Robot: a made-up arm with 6 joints.
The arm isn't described. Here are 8 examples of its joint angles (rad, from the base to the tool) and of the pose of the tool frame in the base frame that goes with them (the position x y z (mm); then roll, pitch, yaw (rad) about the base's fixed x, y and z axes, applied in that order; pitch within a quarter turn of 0, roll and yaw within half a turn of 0).
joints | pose
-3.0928 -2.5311 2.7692 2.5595 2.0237 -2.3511 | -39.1 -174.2 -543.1 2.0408 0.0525 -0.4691
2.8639 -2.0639 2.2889 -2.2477 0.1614 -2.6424 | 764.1 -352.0 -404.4 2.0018 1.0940 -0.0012
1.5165 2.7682 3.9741 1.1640 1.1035 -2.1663 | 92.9 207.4 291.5 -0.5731 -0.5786 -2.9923
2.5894 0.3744 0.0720 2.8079 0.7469 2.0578 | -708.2 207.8 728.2 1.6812 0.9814 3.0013
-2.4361 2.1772 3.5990 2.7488 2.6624 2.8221 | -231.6 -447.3 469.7 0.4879 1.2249 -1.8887
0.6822 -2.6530 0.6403 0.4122 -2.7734 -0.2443 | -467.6 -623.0 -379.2 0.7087 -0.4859 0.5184
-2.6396 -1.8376 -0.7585 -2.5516 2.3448 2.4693 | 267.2 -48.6 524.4 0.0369 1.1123 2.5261
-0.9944 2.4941 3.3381 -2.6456 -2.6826 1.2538 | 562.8 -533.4 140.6 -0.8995 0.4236 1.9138
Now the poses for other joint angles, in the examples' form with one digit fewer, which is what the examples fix.
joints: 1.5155 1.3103 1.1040 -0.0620 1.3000 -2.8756
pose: 263 1031 314 3.007 -1.090 1.386
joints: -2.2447 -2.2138 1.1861 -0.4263 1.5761 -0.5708
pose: 457 873 -106 -0.423 1.074 2.989
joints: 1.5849 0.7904 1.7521 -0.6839 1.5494 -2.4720
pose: 148 804 1025 -1.089 -0.479 -0.765
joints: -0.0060 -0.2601 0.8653 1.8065 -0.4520 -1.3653
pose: -109 49 1378 0.422 -1.027 -0.969
